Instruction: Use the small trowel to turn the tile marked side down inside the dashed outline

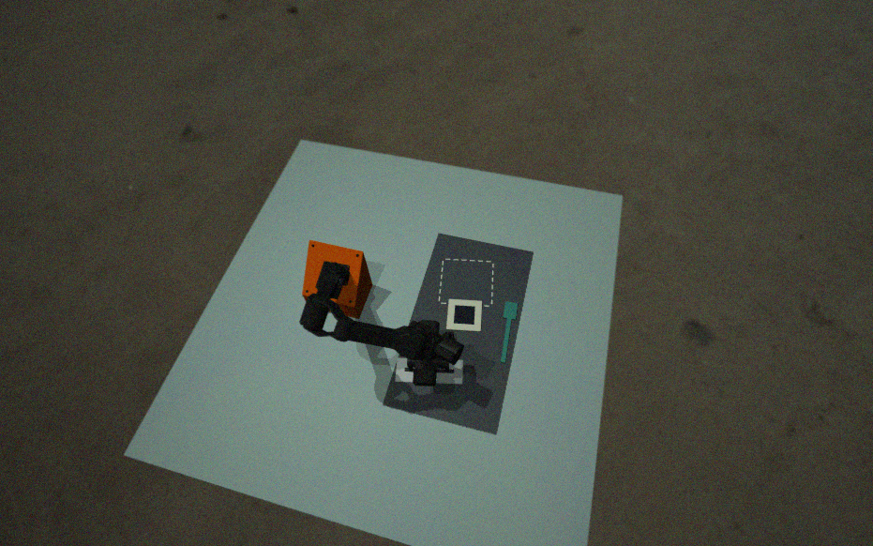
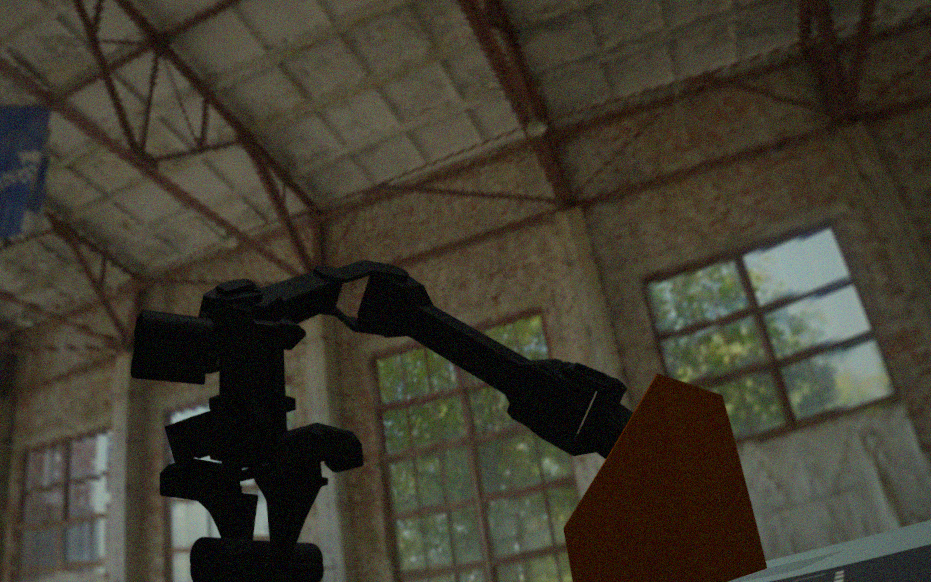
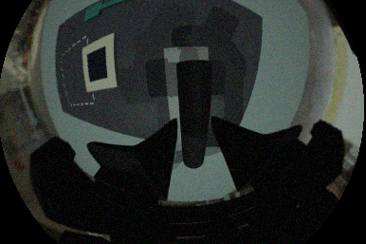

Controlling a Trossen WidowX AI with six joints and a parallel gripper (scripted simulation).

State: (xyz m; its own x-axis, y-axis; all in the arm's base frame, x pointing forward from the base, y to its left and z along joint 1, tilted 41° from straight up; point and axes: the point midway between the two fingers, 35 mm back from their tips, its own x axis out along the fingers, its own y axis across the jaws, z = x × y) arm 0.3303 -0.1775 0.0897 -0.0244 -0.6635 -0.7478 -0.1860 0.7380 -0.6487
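Now: gripper tip 2 cm short of the small trowel, 1 cm to the right of it and 3 cm above it. From my gripper tip the other things lie so: tile 6 cm ahead, 21 cm to the left, 6 cm below; then teal spatula-like tool 21 cm ahead, 20 cm to the left, 6 cm below; then dark mat 7 cm ahead, 18 cm to the left, 8 cm below.
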